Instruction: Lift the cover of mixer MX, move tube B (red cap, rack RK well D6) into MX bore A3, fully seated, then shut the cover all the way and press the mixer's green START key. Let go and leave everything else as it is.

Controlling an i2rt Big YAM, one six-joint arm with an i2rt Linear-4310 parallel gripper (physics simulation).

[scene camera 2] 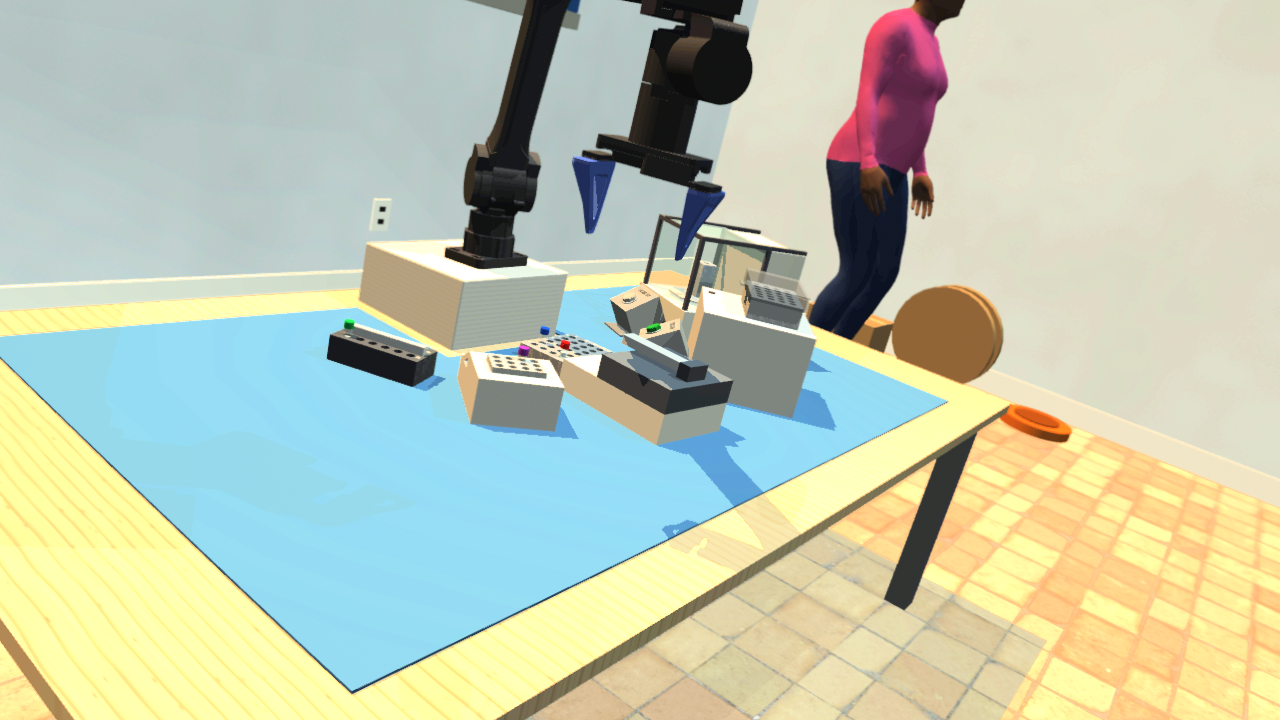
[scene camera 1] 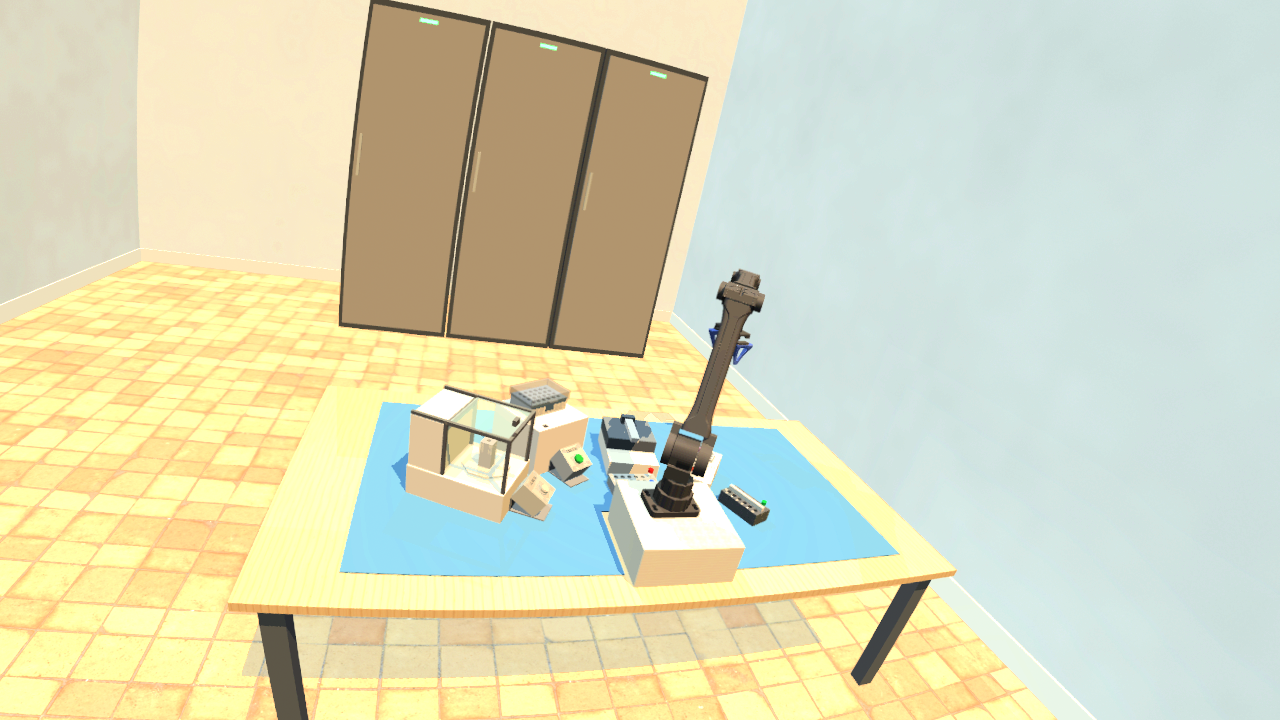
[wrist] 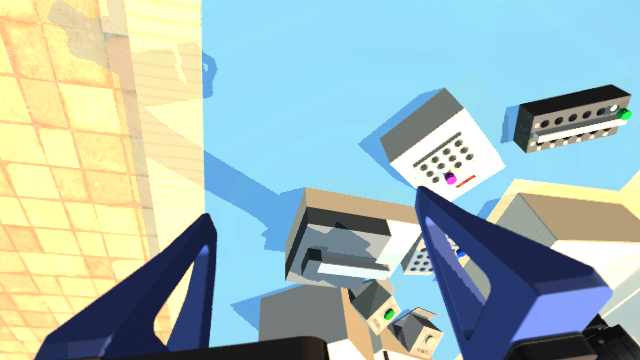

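Where they show: gripper, fingertip midpoint: [scene camera 2: 633, 246] [wrist: 314, 209]; arm's base, origin of the base link: [scene camera 2: 486, 261] [scene camera 1: 669, 505].
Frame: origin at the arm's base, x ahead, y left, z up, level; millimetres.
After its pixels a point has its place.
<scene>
My gripper [scene camera 1: 725, 354] {z 185, x 499, y -346 mm} [scene camera 2: 636, 245] {z 185, x 499, y -346 mm} [wrist: 314, 209] {z 185, x 499, y -346 mm} is open and empty, high above the table objects. No MX label is readable. A beige machine under a dark cover [scene camera 1: 617, 434] {z -26, x 371, y 6 mm} [scene camera 2: 662, 380] {z -26, x 434, y -99 mm} [wrist: 345, 227] {z -30, x 405, y -112 mm} with a bar handle stands below it, cover down. A grey block under a clear cover [scene camera 1: 541, 396] {z 84, x 359, y 243 mm} [scene camera 2: 774, 304] {z 62, x 442, y 176 mm} sits on a pedestal. A green key [scene camera 1: 579, 458] {z -37, x 257, y 143 mm} [scene camera 2: 653, 327] {z -37, x 263, y 137 mm} [wrist: 389, 314] {z -36, x 262, y 137 mm} is on a small sloped box. A red cap [scene camera 1: 650, 470] {z -53, x 228, y -50 mm} [scene camera 2: 564, 343] {z -52, x 235, y -58 mm} stands in the small grid rack [scene camera 2: 586, 347] {z -78, x 214, y 30 mm} [wrist: 421, 260] {z -76, x 225, y 16 mm}; a finger hides it in the wrist view. Well labels are unreadable.
A white block [scene camera 2: 514, 398] {z -66, x 328, y -267 mm} [wrist: 470, 120] {z -44, x 284, y -291 mm} with bores holds a magenta cap. A black rack [scene camera 1: 742, 508] {z -78, x 80, y -268 mm} [scene camera 2: 380, 360] {z -84, x 131, y -314 mm} [wrist: 570, 100] {z -88, x 123, y -317 mm} holds a green cap. The tall pedestal [scene camera 1: 559, 438] {z -10, x 310, y 189 mm} [scene camera 2: 751, 358] {z -26, x 441, y 150 mm} and a glass-walled chamber [scene camera 1: 447, 488] {z -57, x 141, y 479 mm} stand beyond the machine. A person [scene camera 2: 895, 98] stands behind the table.
</scene>
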